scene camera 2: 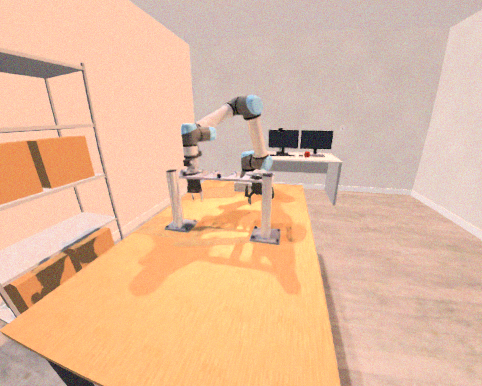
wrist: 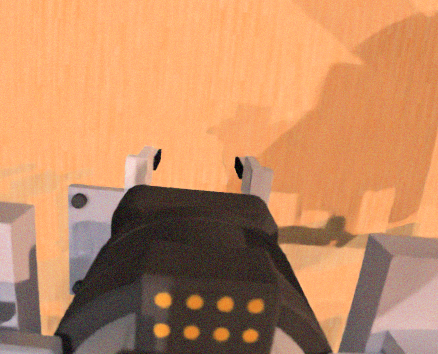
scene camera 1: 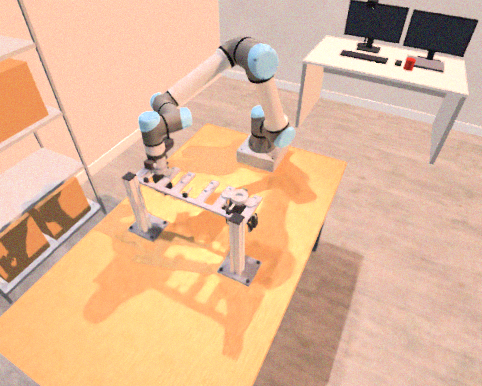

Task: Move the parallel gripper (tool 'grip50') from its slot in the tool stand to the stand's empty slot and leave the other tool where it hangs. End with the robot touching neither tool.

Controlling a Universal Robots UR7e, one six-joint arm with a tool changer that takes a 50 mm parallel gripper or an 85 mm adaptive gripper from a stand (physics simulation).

In view: an adaptive gripper (scene camera 1: 240, 197) and a tool stand (wrist: 387, 303).
The wrist view misses the adaptive gripper: it is out of frame.
